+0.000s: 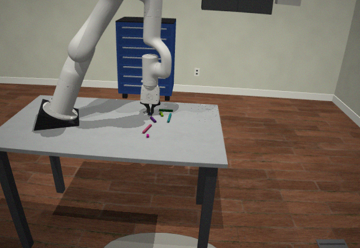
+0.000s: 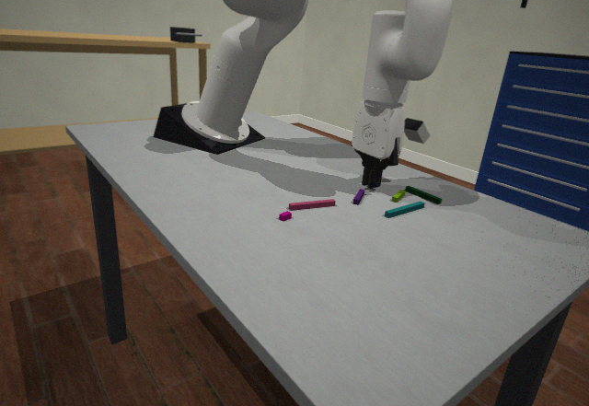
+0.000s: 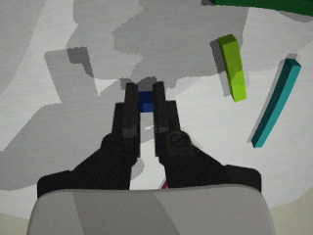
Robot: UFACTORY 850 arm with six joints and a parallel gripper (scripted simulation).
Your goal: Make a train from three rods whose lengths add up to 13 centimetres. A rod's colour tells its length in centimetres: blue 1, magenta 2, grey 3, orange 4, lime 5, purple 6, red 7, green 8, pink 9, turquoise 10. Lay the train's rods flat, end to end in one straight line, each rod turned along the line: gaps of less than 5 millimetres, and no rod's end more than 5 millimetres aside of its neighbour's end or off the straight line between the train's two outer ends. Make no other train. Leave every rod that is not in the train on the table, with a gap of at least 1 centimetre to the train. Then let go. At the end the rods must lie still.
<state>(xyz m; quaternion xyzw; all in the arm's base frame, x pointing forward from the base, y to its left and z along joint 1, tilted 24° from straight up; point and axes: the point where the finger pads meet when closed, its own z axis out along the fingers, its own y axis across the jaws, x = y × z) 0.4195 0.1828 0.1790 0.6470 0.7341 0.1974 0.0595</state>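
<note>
Right now my hand is 60 mm short of the lime rod, 30 mm to the right of it and 20 mm above it. Also, from my hand: purple rod: 50 mm to the right, 40 mm ahead, 20 mm below; green rod: 90 mm to the left, 60 mm ahead, 20 mm below; blue rod: 20 mm below.
</note>
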